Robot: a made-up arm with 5 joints. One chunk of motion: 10 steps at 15 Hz.
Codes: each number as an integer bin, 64 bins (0 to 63) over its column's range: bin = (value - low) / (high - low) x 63, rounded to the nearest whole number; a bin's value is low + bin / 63 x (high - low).
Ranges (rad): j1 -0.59..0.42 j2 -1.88..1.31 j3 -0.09..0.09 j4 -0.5..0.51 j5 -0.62..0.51
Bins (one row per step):
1: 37 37 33 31 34
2: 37 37 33 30 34
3: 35 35 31 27 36
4: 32 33 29 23 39
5: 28 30 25 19 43
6: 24 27 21 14 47
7: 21 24 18 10 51
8: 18 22 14 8 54
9: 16 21 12 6 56
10: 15 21 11 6 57
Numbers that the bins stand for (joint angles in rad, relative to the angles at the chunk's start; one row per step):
1: 0.0032 -0.0065 0.0043 -0.0030 -0.0102
2: 0.0032 -0.0065 0.0043 -0.0190 -0.0102
3: -0.0289 -0.1078 -0.0014 -0.0671 0.0257
4: -0.0770 -0.2090 -0.0071 -0.1313 0.0795
5: -0.1411 -0.3610 -0.0186 -0.1954 0.1513
6: -0.2052 -0.5129 -0.0300 -0.2756 0.2230
7: -0.2533 -0.6648 -0.0386 -0.3397 0.2948
8: -0.3014 -0.7660 -0.0500 -0.3717 0.3486
9: -0.3335 -0.8167 -0.0557 -0.4038 0.3844
10: -0.3495 -0.8167 -0.0586 -0.4038 0.4024

